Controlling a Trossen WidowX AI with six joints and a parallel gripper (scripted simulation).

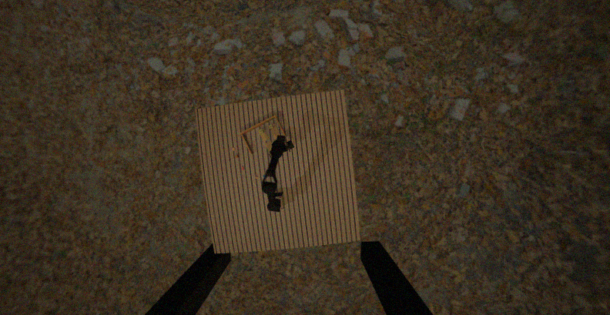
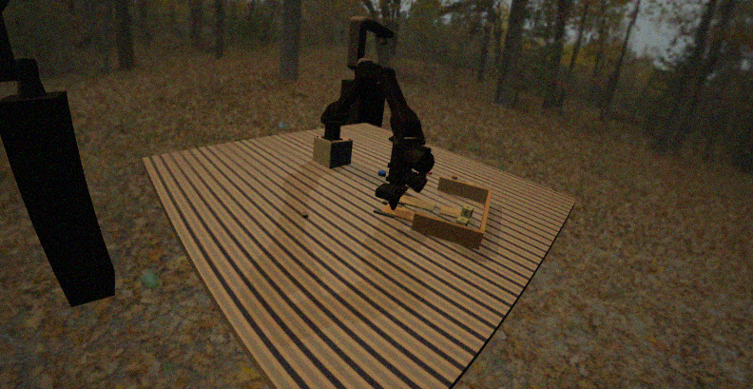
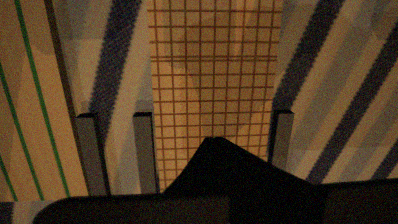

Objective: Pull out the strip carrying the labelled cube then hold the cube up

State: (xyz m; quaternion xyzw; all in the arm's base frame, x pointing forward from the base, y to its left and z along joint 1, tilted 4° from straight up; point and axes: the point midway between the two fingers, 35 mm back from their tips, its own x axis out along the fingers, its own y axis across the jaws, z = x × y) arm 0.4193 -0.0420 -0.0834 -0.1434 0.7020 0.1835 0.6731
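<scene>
The tan strip is 90 mm ahead of my gripper tip and 40 mm to the left of it. From my gripper tip the other things lie so: blue object (230 mm behind, 160 mm to the left).
</scene>
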